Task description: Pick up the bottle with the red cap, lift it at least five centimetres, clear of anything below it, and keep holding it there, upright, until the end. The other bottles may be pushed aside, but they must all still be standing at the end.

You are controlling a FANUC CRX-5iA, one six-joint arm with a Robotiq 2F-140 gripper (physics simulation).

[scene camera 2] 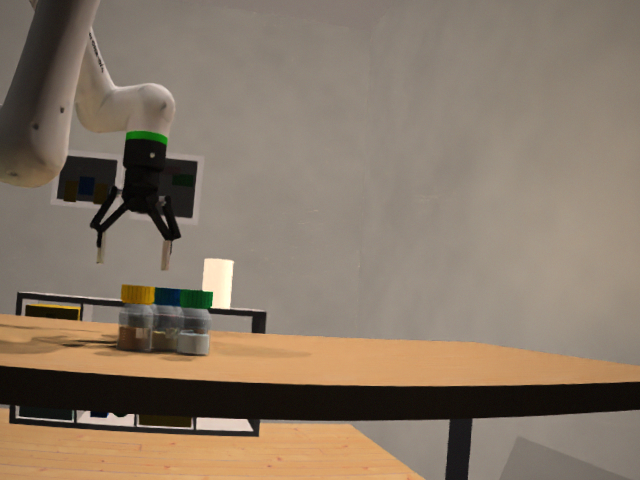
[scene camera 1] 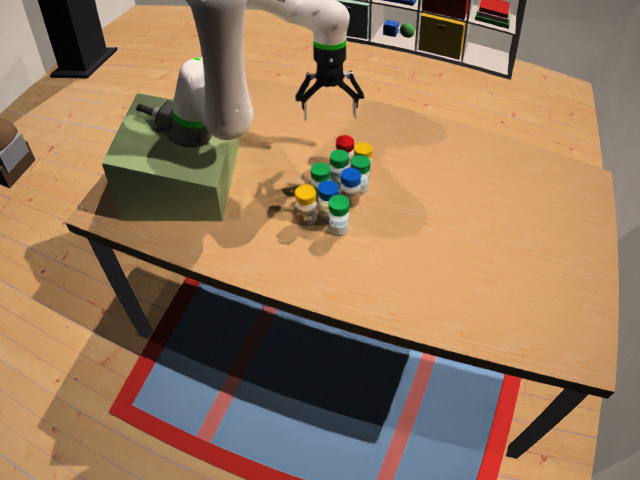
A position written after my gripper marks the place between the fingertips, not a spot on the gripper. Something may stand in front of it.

Observation:
In view: my gripper [scene camera 2: 133,267], a green-capped bottle [scene camera 2: 194,325] and a blue-capped bottle [scene camera 2: 165,315].
My gripper shows as well in scene camera 1 [scene camera 1: 330,116].

